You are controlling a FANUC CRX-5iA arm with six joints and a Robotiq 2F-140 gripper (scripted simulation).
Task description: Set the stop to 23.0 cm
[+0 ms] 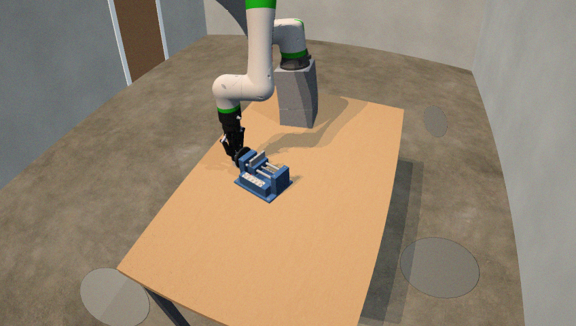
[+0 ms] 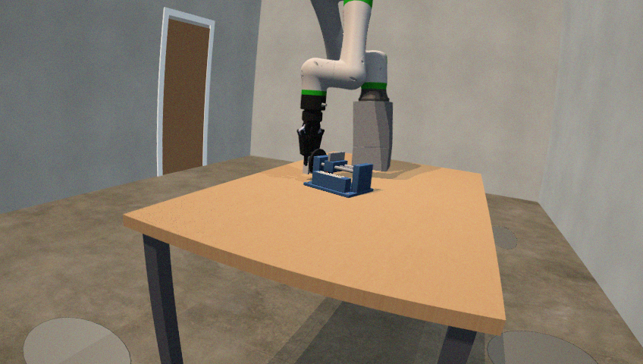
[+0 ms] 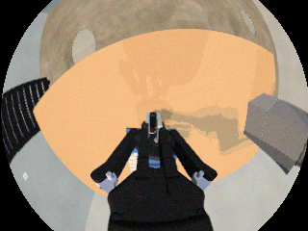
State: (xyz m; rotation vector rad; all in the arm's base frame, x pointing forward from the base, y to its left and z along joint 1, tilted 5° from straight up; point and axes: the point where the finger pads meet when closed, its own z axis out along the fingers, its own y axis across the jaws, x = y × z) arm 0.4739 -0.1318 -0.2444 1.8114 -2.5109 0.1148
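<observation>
The grey stop plate lies 40 mm ahead of my hand, 110 mm to the left of it and 30 mm above it. Also, from my hand: black handwheel: 20 mm to the left, 10 mm below.
</observation>
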